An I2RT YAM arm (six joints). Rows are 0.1 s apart.
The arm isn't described. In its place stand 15 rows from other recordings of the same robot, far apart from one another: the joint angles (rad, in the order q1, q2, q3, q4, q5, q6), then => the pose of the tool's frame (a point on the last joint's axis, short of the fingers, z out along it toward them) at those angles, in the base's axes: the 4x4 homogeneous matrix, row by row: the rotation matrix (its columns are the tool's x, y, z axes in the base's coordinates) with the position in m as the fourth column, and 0 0 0 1 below.
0.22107, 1.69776, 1.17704, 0.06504, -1.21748, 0.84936 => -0.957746 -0.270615 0.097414 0.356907; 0.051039 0.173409 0.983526 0.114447; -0.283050 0.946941 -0.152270 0.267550; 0 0 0 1
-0.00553, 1.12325, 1.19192, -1.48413, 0.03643, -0.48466 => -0.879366 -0.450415 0.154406 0.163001; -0.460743 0.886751 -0.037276 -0.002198; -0.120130 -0.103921 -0.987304 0.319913; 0 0 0 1
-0.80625, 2.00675, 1.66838, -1.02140, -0.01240, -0.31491 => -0.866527 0.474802 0.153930 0.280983; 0.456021 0.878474 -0.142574 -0.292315; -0.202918 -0.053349 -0.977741 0.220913; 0 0 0 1
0.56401, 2.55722, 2.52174, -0.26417, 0.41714, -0.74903 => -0.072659 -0.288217 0.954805 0.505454; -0.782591 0.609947 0.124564 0.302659; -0.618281 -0.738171 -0.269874 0.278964; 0 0 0 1
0.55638, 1.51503, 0.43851, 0.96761, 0.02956, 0.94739 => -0.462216 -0.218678 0.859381 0.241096; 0.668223 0.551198 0.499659 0.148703; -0.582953 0.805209 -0.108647 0.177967; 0 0 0 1
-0.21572, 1.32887, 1.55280, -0.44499, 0.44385, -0.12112 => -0.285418 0.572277 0.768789 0.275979; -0.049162 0.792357 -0.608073 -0.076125; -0.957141 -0.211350 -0.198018 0.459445; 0 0 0 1
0.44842, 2.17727, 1.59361, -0.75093, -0.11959, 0.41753 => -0.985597 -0.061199 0.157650 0.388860; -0.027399 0.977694 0.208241 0.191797; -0.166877 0.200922 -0.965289 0.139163; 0 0 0 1
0.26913, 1.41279, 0.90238, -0.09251, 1.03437, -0.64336 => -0.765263 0.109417 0.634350 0.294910; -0.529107 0.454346 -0.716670 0.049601; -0.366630 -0.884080 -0.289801 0.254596; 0 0 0 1
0.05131, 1.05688, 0.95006, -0.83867, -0.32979, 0.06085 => -0.822682 -0.188154 0.536464 0.202392; 0.015362 0.935941 0.351821 0.021938; -0.568295 0.297678 -0.767091 0.289630; 0 0 0 1
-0.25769, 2.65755, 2.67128, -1.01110, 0.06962, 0.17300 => -0.750140 0.426213 0.505601 0.538206; 0.375284 0.903913 -0.205190 -0.144405; -0.544475 0.035823 -0.838012 0.207718; 0 0 0 1
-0.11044, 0.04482, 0.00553, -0.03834, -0.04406, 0.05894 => -0.073031 0.070888 0.994807 0.112153; 0.067308 0.995547 -0.066000 -0.010859; -0.995056 0.062138 -0.077477 0.167163; 0 0 0 1
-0.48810, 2.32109, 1.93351, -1.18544, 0.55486, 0.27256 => -0.743597 0.620645 -0.248723 0.388022; 0.653876 0.597295 -0.464418 -0.227255; -0.139678 -0.507974 -0.849972 0.165308; 0 0 0 1
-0.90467, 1.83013, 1.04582, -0.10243, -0.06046, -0.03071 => -0.502064 0.746125 0.437298 0.232017; 0.589185 0.665242 -0.458600 -0.291718; -0.633082 0.027403 -0.773600 0.153203; 0 0 0 1
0.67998, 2.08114, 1.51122, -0.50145, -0.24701, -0.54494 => -0.220495 -0.953092 0.207360 0.336338; -0.824701 0.295684 0.482119 0.283167; -0.520817 -0.064705 -0.851213 0.166921; 0 0 0 1
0.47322, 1.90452, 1.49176, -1.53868, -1.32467, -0.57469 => -0.807622 -0.273211 -0.522592 0.272885; -0.562314 0.089868 0.822026 0.178514; -0.177622 0.957747 -0.226210 0.242861; 0 0 0 1
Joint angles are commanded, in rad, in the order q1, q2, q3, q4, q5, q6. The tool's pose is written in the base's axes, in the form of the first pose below.
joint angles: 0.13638 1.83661 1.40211 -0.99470 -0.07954 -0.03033
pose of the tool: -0.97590 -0.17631 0.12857 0.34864; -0.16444 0.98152 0.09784 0.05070; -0.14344 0.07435 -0.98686 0.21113; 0 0 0 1
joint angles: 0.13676 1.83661 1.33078 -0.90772 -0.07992 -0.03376
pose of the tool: -0.97288 -0.18123 0.14376 0.34623; -0.16785 0.98069 0.10037 0.05052; -0.15917 0.07352 -0.98451 0.19387; 0 0 0 1
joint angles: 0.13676 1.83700 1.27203 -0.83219 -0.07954 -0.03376
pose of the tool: -0.97016 -0.18235 0.15978 0.34379; -0.16748 0.98057 0.10219 0.05017; -0.17531 0.07239 -0.98185 0.17987; 0 0 0 1
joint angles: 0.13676 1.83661 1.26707 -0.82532 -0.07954 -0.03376
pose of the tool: -0.96976 -0.18252 0.16202 0.34357; -0.16742 0.98054 0.10250 0.05014; -0.17757 0.07228 -0.98145 0.17885; 0 0 0 1
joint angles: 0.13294 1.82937 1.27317 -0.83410 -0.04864 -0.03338
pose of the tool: -0.96982 -0.17351 0.17128 0.34363; -0.16332 0.98394 0.07196 0.04770; -0.18101 0.04181 -0.98259 0.18255; 0 0 0 1
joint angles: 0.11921 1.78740 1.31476 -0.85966 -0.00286 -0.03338
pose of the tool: -0.96027 -0.15173 0.23422 0.34560; -0.14863 0.98841 0.03094 0.04150; -0.23620 -0.00511 -0.97169 0.20672; 0 0 0 1
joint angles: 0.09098 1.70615 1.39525 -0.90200 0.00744 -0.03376
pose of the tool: -0.92925 -0.11969 0.34952 0.34422; -0.11867 0.99263 0.02442 0.03114; -0.34987 -0.01879 -0.93661 0.25461; 0 0 0 1
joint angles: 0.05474 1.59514 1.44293 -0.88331 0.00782 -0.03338
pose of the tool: -0.85667 -0.07936 0.50973 0.33311; -0.08036 0.99656 0.02010 0.01797; -0.50957 -0.02375 -0.86010 0.30531; 0 0 0 1
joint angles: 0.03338 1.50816 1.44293 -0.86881 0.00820 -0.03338
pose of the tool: -0.80218 -0.05530 0.59451 0.31686; -0.06018 0.99812 0.01165 0.01029; -0.59404 -0.02643 -0.80400 0.33277; 0 0 0 1
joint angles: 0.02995 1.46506 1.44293 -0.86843 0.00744 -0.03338
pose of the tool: -0.77580 -0.05119 0.62890 0.30721; -0.05663 0.99833 0.01140 0.00894; -0.62843 -0.02677 -0.77740 0.34539; 0 0 0 1
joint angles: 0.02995 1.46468 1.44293 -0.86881 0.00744 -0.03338
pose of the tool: -0.77580 -0.05119 0.62890 0.30709; -0.05663 0.99833 0.01140 0.00894; -0.62843 -0.02677 -0.77740 0.34547; 0 0 0 1
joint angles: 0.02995 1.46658 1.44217 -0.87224 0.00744 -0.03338
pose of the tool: -0.77961 -0.05135 0.62416 0.30721; -0.05674 0.99833 0.01126 0.00894; -0.62369 -0.02664 -0.78122 0.34445; 0 0 0 1
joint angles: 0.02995 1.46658 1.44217 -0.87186 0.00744 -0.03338
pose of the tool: -0.77937 -0.05134 0.62445 0.30724; -0.05674 0.99833 0.01126 0.00894; -0.62399 -0.02665 -0.78098 0.34447; 0 0 0 1
